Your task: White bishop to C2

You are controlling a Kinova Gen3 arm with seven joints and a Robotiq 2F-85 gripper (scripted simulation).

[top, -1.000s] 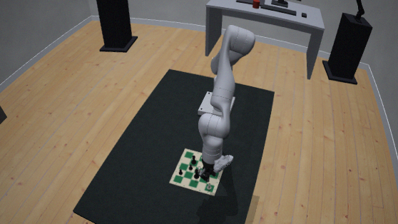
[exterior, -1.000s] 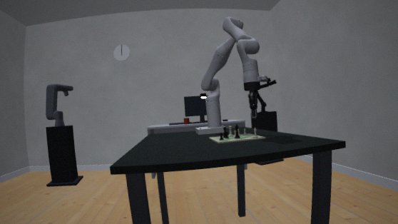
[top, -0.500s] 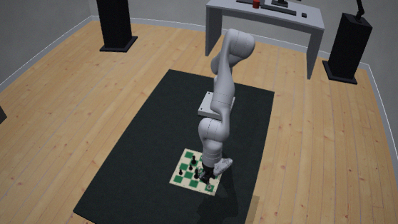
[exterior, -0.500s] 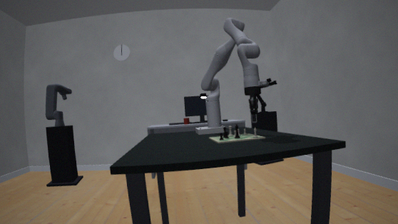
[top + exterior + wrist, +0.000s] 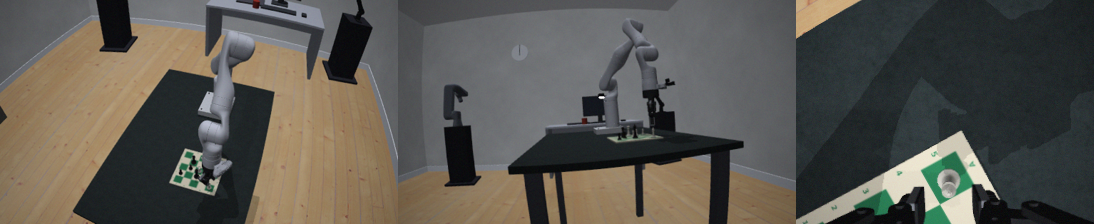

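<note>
Now: hand 90 mm past the green-and-cream chessboard, 70 mm above it and 60 mm to the left of it. Round my hand: black chess piece: 70 mm to the right, 50 mm behind, 40 mm below.
</note>
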